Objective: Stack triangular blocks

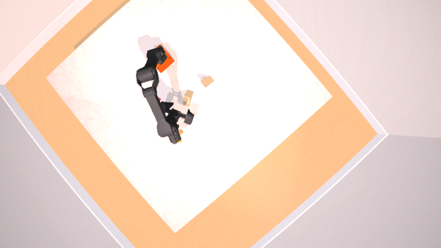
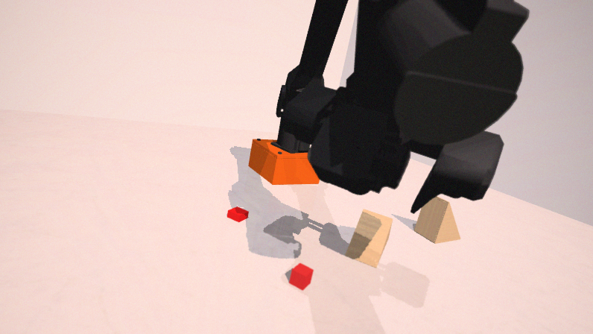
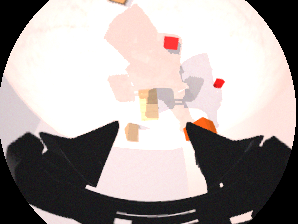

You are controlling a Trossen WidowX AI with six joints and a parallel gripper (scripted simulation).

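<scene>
Now: the triangular block 20 mm behind my gripper tip, 60 mm to the left of it and 70 mm below it. From my gripper tip the other things lie so: yellow piece (100 mm ahead, 180 mm to the right, 90 mm below).
</scene>
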